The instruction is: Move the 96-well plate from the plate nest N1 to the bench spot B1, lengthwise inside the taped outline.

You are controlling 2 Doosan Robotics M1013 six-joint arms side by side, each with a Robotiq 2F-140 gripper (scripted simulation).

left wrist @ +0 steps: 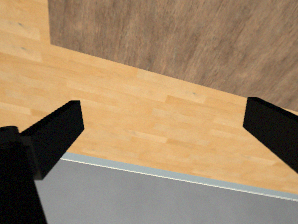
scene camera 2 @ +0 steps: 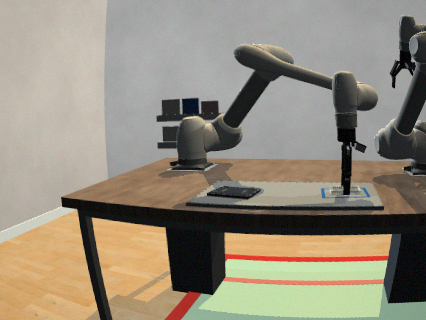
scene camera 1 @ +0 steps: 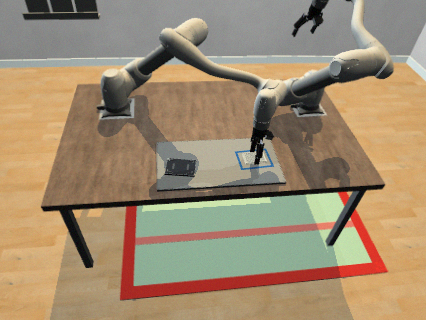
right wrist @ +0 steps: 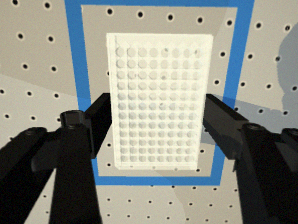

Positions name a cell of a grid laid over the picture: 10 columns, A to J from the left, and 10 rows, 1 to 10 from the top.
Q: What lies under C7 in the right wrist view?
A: The right gripper.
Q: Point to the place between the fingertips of the right gripper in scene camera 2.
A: At I6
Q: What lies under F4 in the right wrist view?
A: A white 96-well plate.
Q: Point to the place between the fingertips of the left gripper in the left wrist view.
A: F6
